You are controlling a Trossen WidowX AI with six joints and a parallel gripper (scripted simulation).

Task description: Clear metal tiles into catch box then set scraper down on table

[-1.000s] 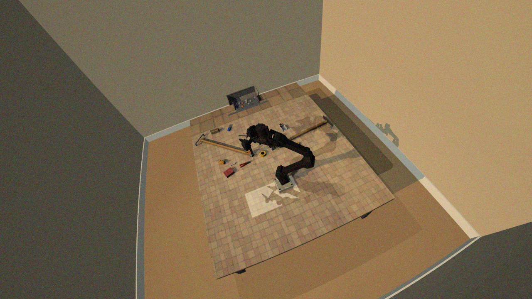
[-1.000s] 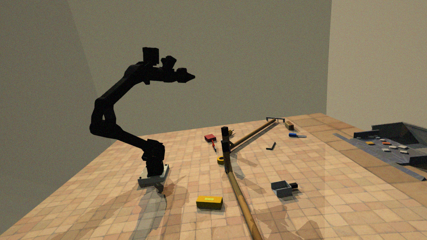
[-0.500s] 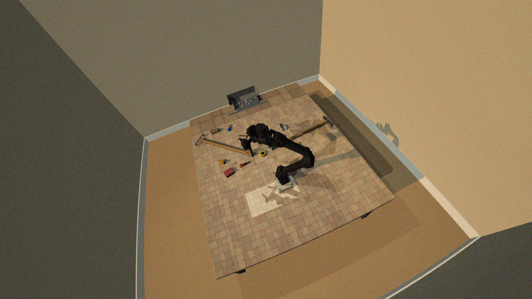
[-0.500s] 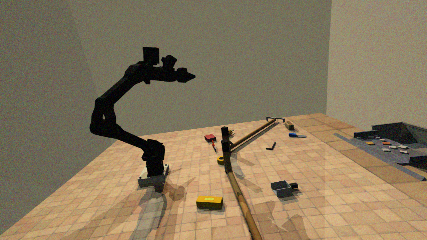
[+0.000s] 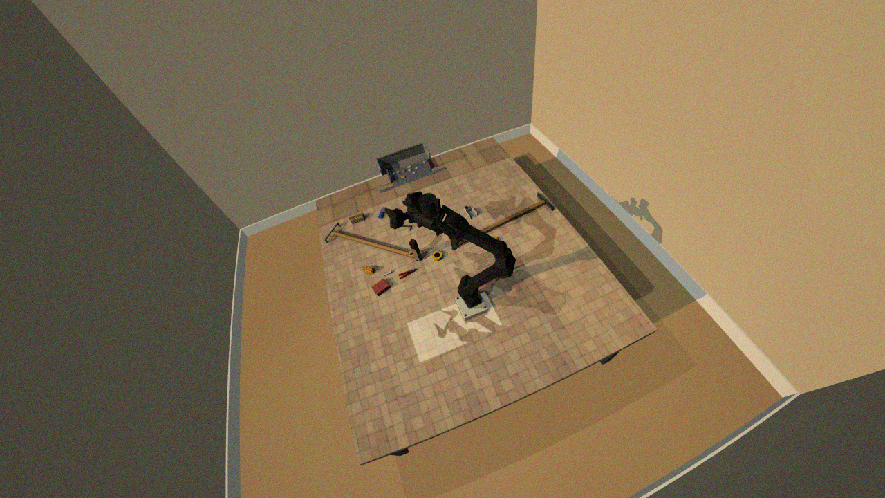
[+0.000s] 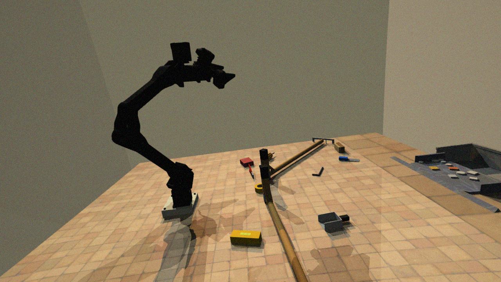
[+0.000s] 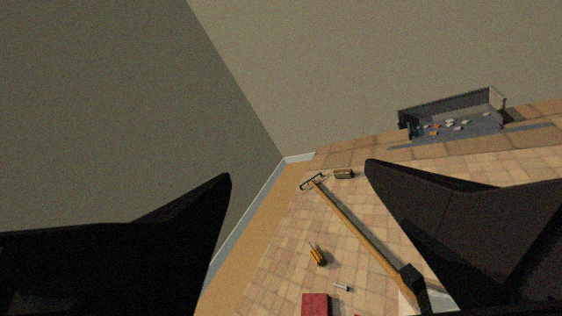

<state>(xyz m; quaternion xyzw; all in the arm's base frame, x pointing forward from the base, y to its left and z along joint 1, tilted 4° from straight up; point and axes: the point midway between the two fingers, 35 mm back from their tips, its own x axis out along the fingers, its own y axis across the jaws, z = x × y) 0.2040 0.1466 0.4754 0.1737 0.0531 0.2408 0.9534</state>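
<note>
Now: the yellow tape roll 48 cm below my gripper tip, 12 cm to the right of it and 6 cm ahead of it. Also, from my gripper tip: red screwdriver (48 cm below, 5 cm to the left, 4 cm ahead); then hex key (49 cm below, 33 cm ahead, 6 cm to the right); then red block (48 cm below, 20 cm to the left, 3 cm ahead).
</note>
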